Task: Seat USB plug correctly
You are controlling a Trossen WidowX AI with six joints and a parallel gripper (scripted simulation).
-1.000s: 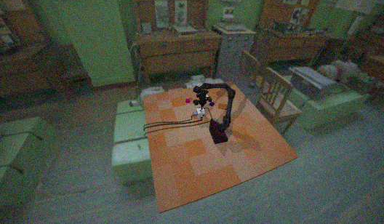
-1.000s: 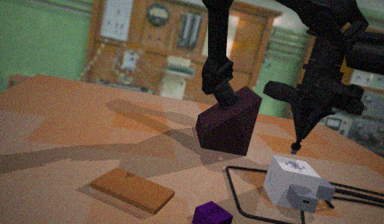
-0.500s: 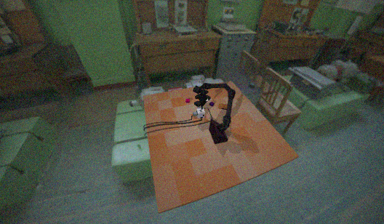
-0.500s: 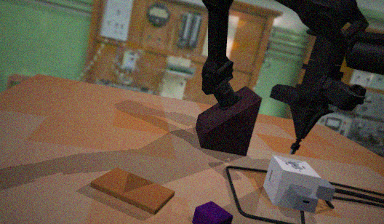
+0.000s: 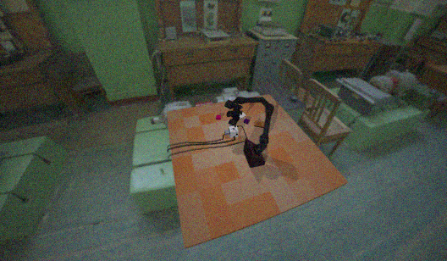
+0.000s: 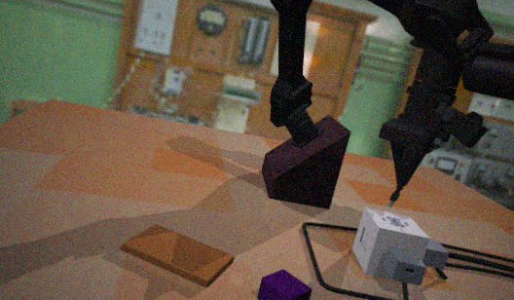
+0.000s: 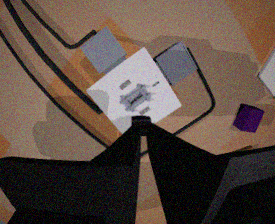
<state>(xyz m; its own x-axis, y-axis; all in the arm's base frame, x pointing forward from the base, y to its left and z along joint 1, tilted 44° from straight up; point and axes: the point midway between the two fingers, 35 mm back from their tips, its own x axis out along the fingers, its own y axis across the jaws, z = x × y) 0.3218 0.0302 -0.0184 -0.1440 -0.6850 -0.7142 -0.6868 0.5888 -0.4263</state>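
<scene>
Now: the usb plug 2 cm below my gripper tip. Round my gripper tip: purple block 19 cm to the right, 12 cm below, 12 cm ahead; then USB socket 7 cm below, 1 cm to the left; then magenta block 27 cm ahead, 12 cm below, 6 cm to the left.
</scene>
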